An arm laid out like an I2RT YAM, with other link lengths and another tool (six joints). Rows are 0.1 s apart.
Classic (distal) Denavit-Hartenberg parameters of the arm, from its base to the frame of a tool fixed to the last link. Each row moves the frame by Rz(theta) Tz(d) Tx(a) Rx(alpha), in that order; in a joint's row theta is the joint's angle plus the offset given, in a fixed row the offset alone. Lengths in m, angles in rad.
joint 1: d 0.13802, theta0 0, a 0.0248, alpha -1.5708
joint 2: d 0, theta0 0, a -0.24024, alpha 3.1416
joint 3: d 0, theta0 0.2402, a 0.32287, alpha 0
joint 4: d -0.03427, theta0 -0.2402, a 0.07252, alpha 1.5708
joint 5: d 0.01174, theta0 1.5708, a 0, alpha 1.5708
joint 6: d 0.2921, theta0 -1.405, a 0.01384, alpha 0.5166
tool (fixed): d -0.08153, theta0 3.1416, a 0, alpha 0
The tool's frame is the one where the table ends.
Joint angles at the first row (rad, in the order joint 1, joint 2, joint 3, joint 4, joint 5, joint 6):
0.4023 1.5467 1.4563 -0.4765 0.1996 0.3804
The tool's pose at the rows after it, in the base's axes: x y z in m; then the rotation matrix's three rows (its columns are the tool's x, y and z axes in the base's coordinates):
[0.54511 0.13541 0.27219], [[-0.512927 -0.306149 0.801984], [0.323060 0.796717 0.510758], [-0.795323 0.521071 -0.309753]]
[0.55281 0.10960 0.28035], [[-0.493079 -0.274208 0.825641], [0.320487 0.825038 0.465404], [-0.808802 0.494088 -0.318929]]
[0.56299 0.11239 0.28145], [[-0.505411 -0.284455 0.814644], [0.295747 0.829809 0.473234], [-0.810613 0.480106 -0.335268]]
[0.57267 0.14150 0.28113], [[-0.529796 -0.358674 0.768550], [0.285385 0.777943 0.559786], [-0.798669 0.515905 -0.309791]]
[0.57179 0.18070 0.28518], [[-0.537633 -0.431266 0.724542], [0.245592 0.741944 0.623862], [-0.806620 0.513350 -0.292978]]
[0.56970 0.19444 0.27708], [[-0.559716 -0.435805 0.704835], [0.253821 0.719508 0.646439], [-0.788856 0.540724 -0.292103]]
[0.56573 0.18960 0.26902], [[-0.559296 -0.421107 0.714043], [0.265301 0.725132 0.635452], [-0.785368 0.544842 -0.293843]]
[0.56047 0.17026 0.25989], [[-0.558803 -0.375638 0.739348], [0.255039 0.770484 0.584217], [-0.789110 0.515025 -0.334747]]
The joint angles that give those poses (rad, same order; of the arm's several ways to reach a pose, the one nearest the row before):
0.3512 1.5491 1.4984 -0.5235 0.2469 0.3518
0.3105 1.5619 1.5283 -0.5375 0.2666 0.3263
0.3068 1.6087 1.5829 -0.5527 0.2577 0.3003
0.3172 1.6410 1.6154 -0.5349 0.1671 0.2926
0.3711 1.6607 1.6347 -0.5132 0.1422 0.2767
0.3857 1.6746 1.6391 -0.5171 0.1203 0.2998
0.3844 1.6530 1.5944 -0.4990 0.1310 0.3118
0.3780 1.6366 1.5622 -0.5143 0.1884 0.3024

